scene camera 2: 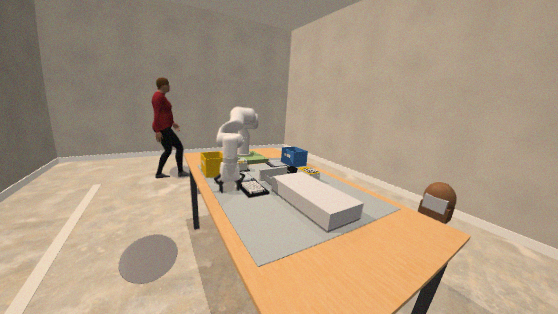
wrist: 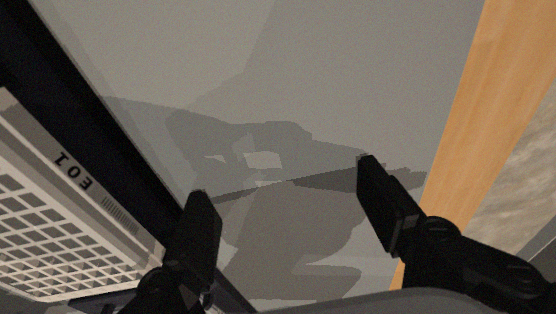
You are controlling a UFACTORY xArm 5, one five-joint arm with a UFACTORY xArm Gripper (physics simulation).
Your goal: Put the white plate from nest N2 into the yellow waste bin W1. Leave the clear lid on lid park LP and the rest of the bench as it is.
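Pixels of known places: gripper, fingertip midpoint: [scene camera 2: 229,190] [wrist: 283,191]; arm's base, link origin: [scene camera 2: 243,154].
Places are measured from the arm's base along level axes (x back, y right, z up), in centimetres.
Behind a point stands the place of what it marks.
A white gridded plate [scene camera 2: 255,187] @[x -68.2, y 18.4, z -0.4 cm] [wrist: 75,172] @[x -67.2, y 23.0, z -1.3 cm], marked E01, sits in a black nest [scene camera 2: 261,195] [wrist: 75,110]; the nest's own label cannot be read. My gripper [scene camera 2: 230,189] @[x -62.3, y 30.7, z -2.9 cm] [wrist: 283,191] @[x -62.3, y 30.7, z -2.9 cm] is open and empty, low over the grey mat beside that nest, on the side of the table's left edge. In the wrist view one finger overlaps the nest's edge and the other is near the wooden table edge. The yellow waste bin [scene camera 2: 212,165] @[x -38.8, y 34.7, z 4.8 cm] stands behind the gripper at the table's left edge. The clear lid and its park cannot be made out.
A long white box [scene camera 2: 320,200] @[x -103.2, y 4.0, z 5.4 cm] and a grey block [scene camera 2: 272,173] @[x -54.8, y 0.9, z 0.9 cm] stand right of the nest. A blue bin [scene camera 2: 294,156] @[x -38.4, y -26.6, z 5.7 cm] and a yellow-edged plate [scene camera 2: 309,171] @[x -68.9, y -17.2, z 4.7 cm] are farther back. A green base [scene camera 2: 257,158] @[x -16.5, y -5.9, z 0.0 cm] is by the arm. A person [scene camera 2: 162,112] is beyond the table.
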